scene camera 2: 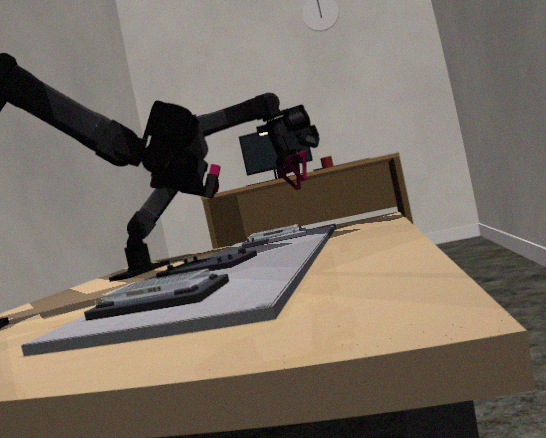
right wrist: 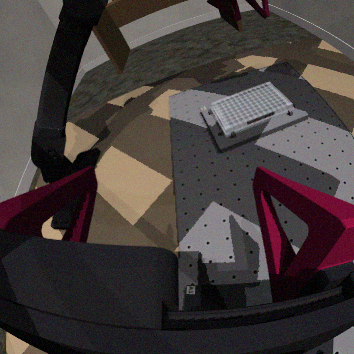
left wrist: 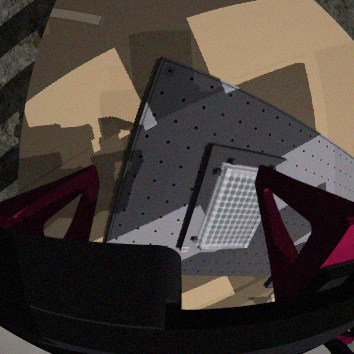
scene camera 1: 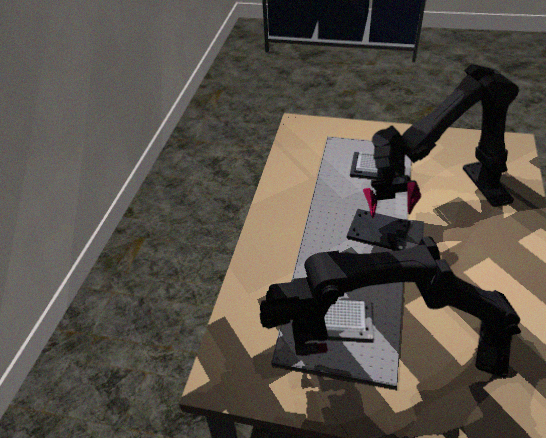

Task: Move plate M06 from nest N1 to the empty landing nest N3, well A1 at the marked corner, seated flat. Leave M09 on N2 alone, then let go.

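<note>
Clear plate M06 (scene camera 1: 346, 314) (scene camera 2: 275, 233) (left wrist: 231, 207) (right wrist: 252, 106) rests on nest N1 (scene camera 1: 370, 322) (left wrist: 194, 205) (right wrist: 282, 127). Its label is too small to read now. Dark nest N3 (scene camera 1: 382, 229) (scene camera 2: 215, 261) is empty in the middle of the board. Plate M09 (scene camera 1: 367, 162) (scene camera 2: 152, 286) sits on nest N2 (scene camera 2: 200, 299), partly behind the right arm in scene camera 1. My left gripper (scene camera 2: 294, 172) (left wrist: 176, 173) is open above the N1 end, touching nothing. My right gripper (scene camera 1: 391, 212) (scene camera 2: 184, 190) (right wrist: 174, 175) is open and empty above the board near N3.
The perforated board (scene camera 1: 320, 215) (scene camera 2: 260, 295) (left wrist: 165, 125) (right wrist: 195, 175) lies on the wooden table (scene camera 1: 260, 225) (scene camera 2: 350, 300). The left arm (scene camera 1: 375, 267) reaches across the board between N1 and N3 in scene camera 1. A desk with a monitor (scene camera 2: 255, 152) stands behind.
</note>
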